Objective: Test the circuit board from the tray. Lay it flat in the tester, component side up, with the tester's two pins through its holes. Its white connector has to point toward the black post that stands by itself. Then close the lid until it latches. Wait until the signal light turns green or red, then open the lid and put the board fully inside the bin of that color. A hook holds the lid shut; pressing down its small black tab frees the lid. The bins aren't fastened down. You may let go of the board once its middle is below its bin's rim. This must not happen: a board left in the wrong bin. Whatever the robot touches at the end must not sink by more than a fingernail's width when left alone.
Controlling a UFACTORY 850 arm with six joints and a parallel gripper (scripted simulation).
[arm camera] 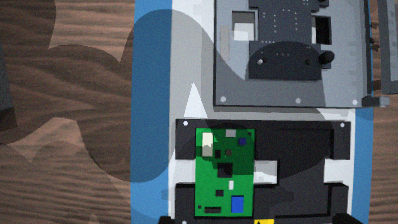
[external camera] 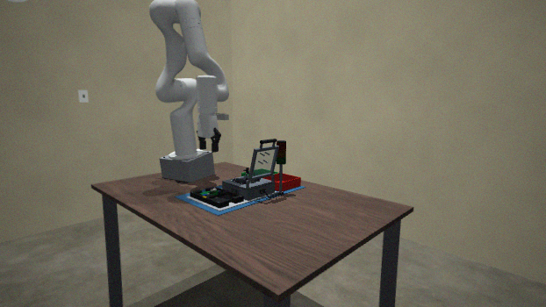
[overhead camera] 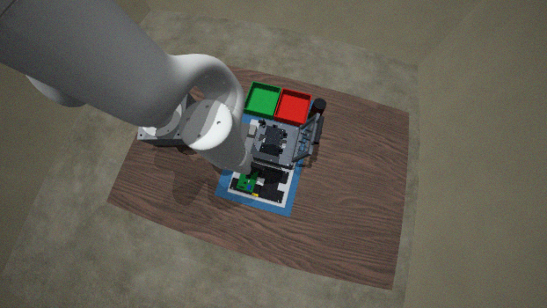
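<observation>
Right now the green circuit board is 210 mm below my hand. Round my hand: red bin: 360 mm to the left, 210 mm below, 120 mm ahead; tester lid: 190 mm ahead, 160 mm to the left, 40 mm below; green bin: 370 mm to the left, 210 mm below, 30 mm behind.
</observation>
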